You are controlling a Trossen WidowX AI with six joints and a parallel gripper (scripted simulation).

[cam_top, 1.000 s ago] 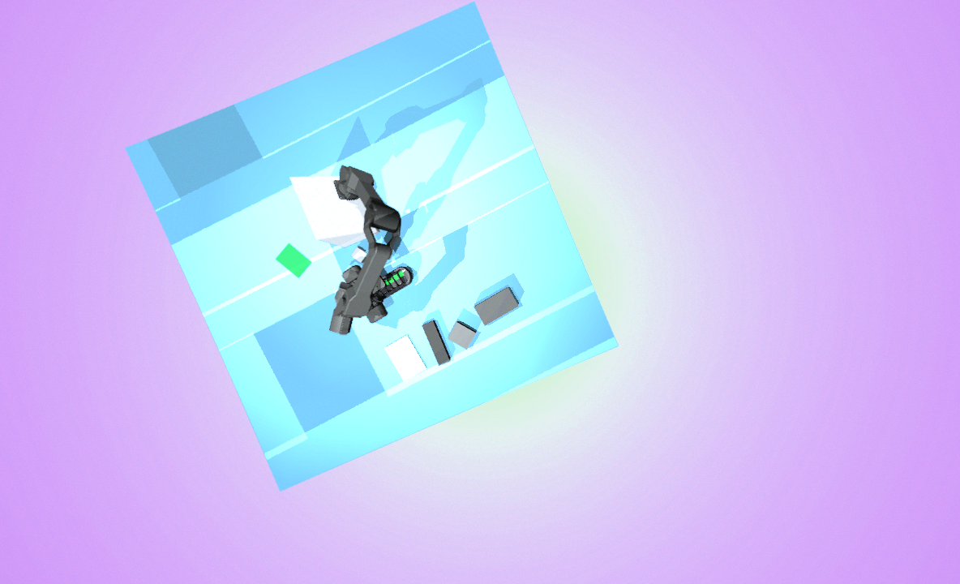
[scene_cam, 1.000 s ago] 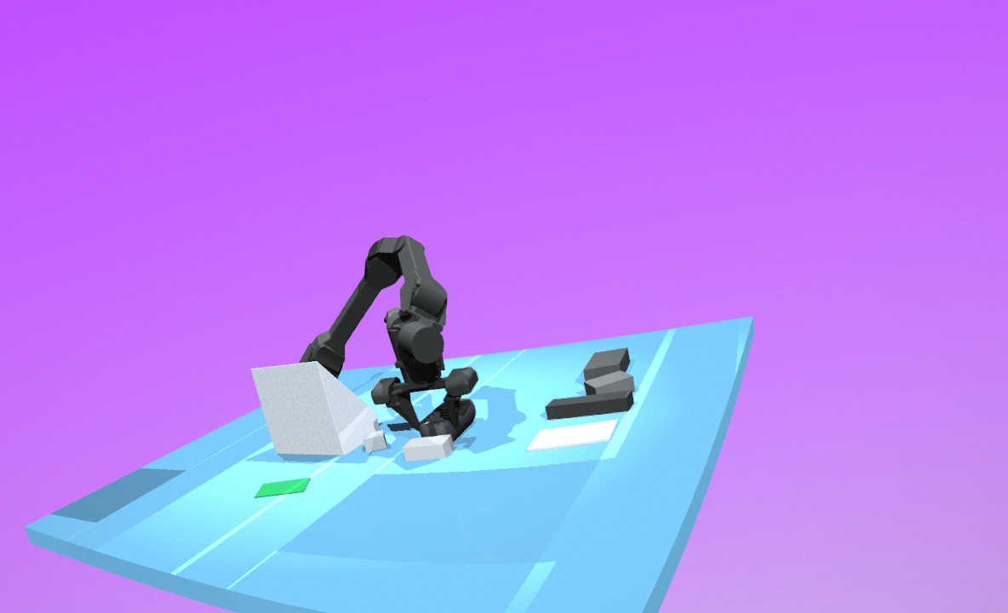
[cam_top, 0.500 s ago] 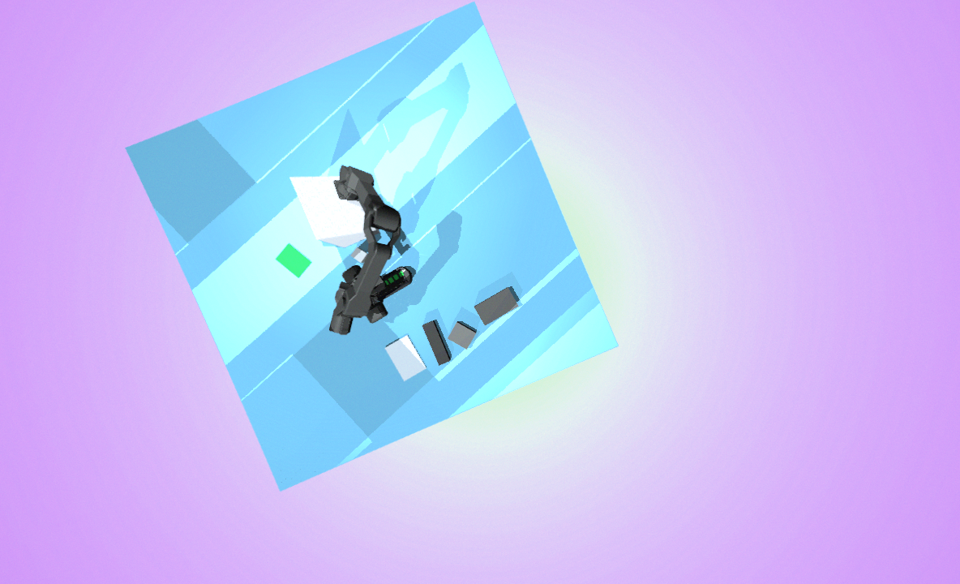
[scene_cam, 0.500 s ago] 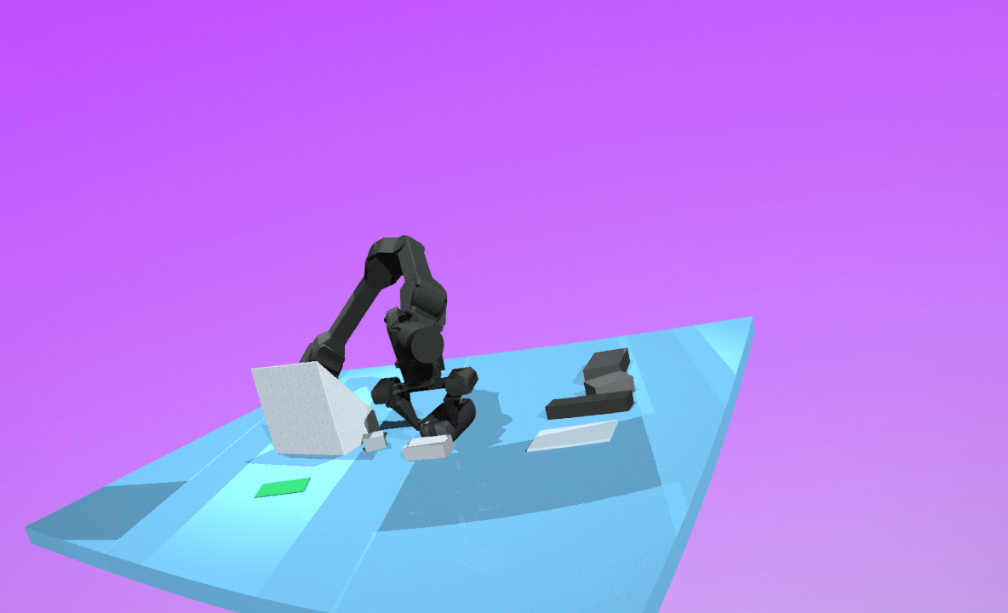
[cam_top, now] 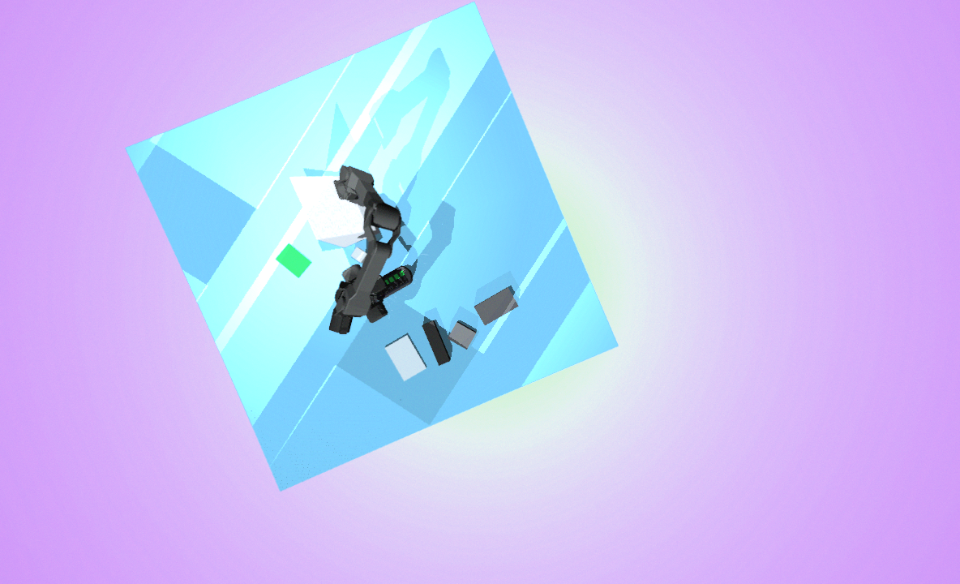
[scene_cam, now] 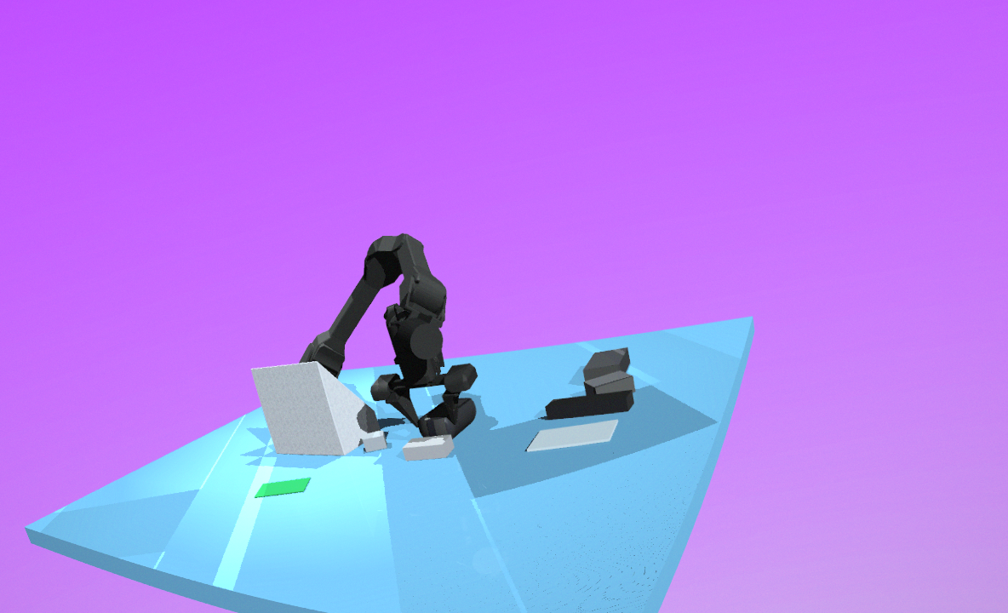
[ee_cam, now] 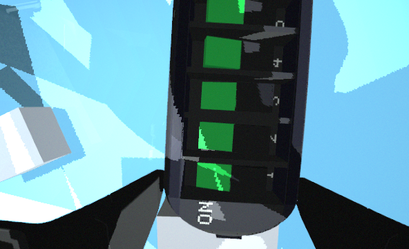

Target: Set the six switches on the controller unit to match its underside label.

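Now: gripper tip 5 cm to the left of the light grey block, 2 cm above it and 1 cm short of it. The rest, counted from my gripper tip: white-grey cube (14 cm behind, 2 cm to the right, 2 cm below); dark bar (24 cm ahead, 13 cm to the left, 2 cm below); white plate (26 cm ahead, 4 cm below, 1 cm to the left).
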